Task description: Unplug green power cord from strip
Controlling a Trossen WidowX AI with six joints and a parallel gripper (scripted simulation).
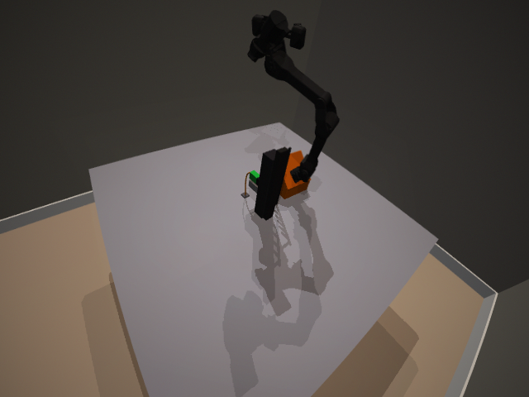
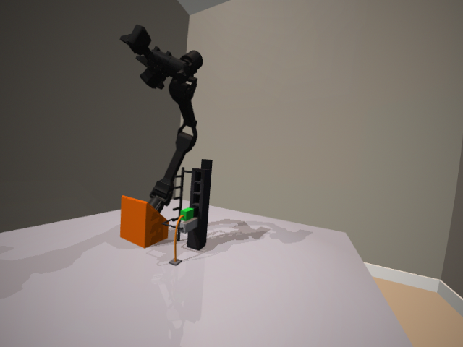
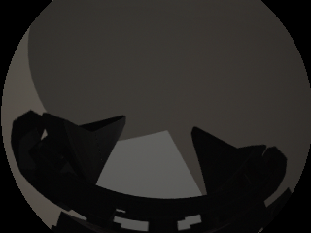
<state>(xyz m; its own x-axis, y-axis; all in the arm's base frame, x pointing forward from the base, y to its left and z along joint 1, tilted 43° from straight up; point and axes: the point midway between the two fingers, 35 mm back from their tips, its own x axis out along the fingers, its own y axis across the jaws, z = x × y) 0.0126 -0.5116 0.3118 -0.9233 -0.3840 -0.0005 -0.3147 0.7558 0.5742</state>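
The green plug lies 18 cm ahead of my gripper tip, 14 cm to the left of it and 53 cm below it. Round my gripper tip: grey anchor (19 cm ahead, 7 cm to the left, 69 cm below); then post (19 cm ahead, 24 cm to the left, 51 cm below).
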